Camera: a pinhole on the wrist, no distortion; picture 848 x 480 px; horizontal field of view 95.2 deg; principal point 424.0 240.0 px. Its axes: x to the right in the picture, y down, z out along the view. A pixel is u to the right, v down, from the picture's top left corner.
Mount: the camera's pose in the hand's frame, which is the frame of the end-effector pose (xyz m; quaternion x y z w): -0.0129 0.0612 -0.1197 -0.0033 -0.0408 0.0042 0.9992
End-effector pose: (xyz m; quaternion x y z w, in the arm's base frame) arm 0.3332 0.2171 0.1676 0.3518 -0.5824 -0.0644 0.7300
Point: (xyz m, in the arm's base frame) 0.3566 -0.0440 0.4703
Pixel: outside the picture
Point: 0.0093 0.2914 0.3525
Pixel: 480 441
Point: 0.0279 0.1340 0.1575
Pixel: 411 208
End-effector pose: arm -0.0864 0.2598 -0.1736 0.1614 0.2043 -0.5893 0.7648
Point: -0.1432 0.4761 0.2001
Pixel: 56 177
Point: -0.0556 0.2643 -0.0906
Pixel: 404 178
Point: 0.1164 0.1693 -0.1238
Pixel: 646 431
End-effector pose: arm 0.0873 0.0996 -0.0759 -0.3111 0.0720 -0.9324 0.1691
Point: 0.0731 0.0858 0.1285
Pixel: 666 86
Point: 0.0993 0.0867 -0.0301
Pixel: 537 99
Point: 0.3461 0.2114 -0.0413
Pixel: 206 112
